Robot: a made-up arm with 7 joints. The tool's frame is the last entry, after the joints.
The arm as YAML. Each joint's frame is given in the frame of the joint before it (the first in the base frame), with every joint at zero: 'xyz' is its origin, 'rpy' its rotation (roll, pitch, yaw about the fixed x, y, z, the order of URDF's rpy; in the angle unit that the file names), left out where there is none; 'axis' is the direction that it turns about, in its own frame. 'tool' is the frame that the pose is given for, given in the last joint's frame.
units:
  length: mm
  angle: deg
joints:
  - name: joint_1
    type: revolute
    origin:
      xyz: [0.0, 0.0, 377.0]
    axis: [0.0, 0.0, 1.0]
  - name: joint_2
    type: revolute
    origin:
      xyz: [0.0, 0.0, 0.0]
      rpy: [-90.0, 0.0, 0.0]
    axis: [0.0, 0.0, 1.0]
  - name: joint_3
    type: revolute
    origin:
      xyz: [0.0, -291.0, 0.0]
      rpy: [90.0, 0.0, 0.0]
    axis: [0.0, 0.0, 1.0]
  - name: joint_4
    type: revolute
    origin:
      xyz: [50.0, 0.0, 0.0]
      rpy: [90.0, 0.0, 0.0]
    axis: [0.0, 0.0, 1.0]
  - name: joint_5
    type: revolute
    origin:
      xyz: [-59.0, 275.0, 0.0]
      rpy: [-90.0, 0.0, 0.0]
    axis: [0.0, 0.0, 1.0]
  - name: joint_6
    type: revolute
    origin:
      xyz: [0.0, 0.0, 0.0]
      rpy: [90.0, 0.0, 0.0]
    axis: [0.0, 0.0, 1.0]
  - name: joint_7
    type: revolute
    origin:
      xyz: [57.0, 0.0, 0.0]
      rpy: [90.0, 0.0, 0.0]
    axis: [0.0, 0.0, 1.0]
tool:
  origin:
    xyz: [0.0, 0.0, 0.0]
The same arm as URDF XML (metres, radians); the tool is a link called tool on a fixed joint. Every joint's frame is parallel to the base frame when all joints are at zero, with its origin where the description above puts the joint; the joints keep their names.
<robot name="arm">
  <joint name="tool_joint" type="fixed">
    <parent link="link7"/>
    <child link="tool"/>
    <origin xyz="0 0 0" rpy="3.1416 0 0"/>
  </joint>
  <joint name="joint_7" type="continuous">
    <parent link="link6"/>
    <child link="link7"/>
    <origin xyz="0.057 0 0"/>
    <axis xyz="0 0 -1"/>
  </joint>
  <joint name="joint_6" type="continuous">
    <parent link="link5"/>
    <child link="link6"/>
    <origin xyz="0 0 0"/>
    <axis xyz="0 -1 0"/>
  </joint>
  <joint name="joint_5" type="continuous">
    <parent link="link4"/>
    <child link="link5"/>
    <origin xyz="-0.059 0 0.275"/>
    <axis xyz="0 0 1"/>
  </joint>
  <joint name="joint_4" type="continuous">
    <parent link="link3"/>
    <child link="link4"/>
    <origin xyz="0.05 0 0"/>
    <axis xyz="0 -1 0"/>
  </joint>
  <joint name="joint_3" type="continuous">
    <parent link="link2"/>
    <child link="link3"/>
    <origin xyz="0 0 0.291"/>
    <axis xyz="0 0 1"/>
  </joint>
  <joint name="joint_2" type="continuous">
    <parent link="link1"/>
    <child link="link2"/>
    <origin xyz="0 0 0"/>
    <axis xyz="0 1 0"/>
  </joint>
  <joint name="joint_1" type="continuous">
    <parent link="base"/>
    <child link="link1"/>
    <origin xyz="0 0 0.377"/>
    <axis xyz="0 0 1"/>
  </joint>
  <link name="base"/>
  <link name="link1"/>
  <link name="link2"/>
  <link name="link3"/>
  <link name="link4"/>
  <link name="link5"/>
  <link name="link6"/>
  <link name="link7"/>
  <link name="tool"/>
</robot>

